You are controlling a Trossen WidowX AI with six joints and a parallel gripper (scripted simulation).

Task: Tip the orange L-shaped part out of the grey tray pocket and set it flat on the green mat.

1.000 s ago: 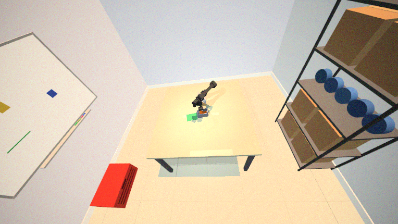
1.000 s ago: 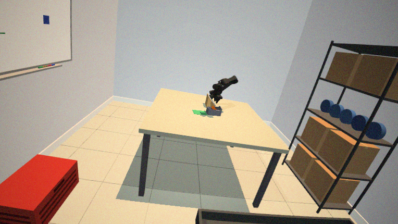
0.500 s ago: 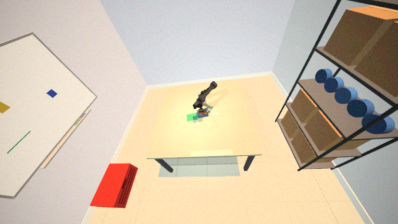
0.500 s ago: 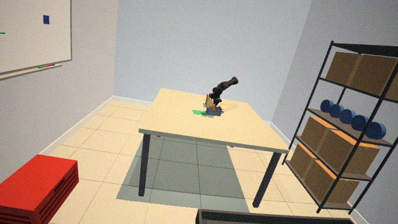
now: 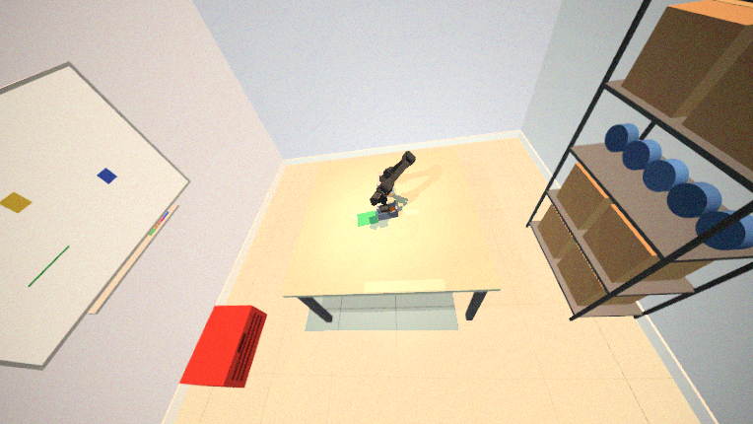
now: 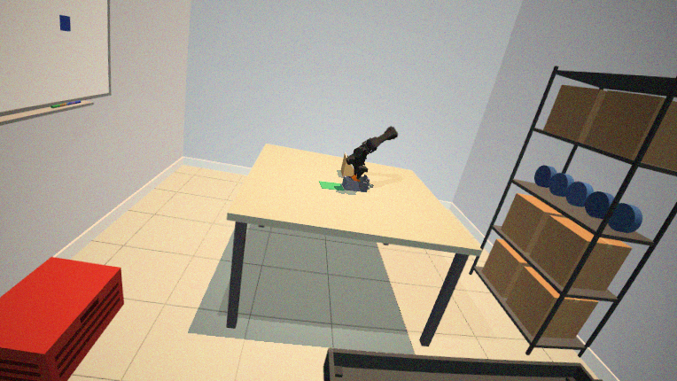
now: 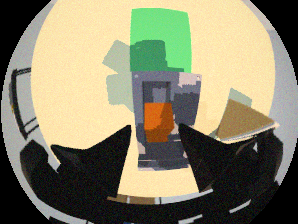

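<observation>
Now: the orange L-shaped part 4 cm below my gripper tip, 3 cm to the left of it and 2 cm behind it. Round my gripper tip: green mat: 14 cm to the right, 10 cm below.
</observation>
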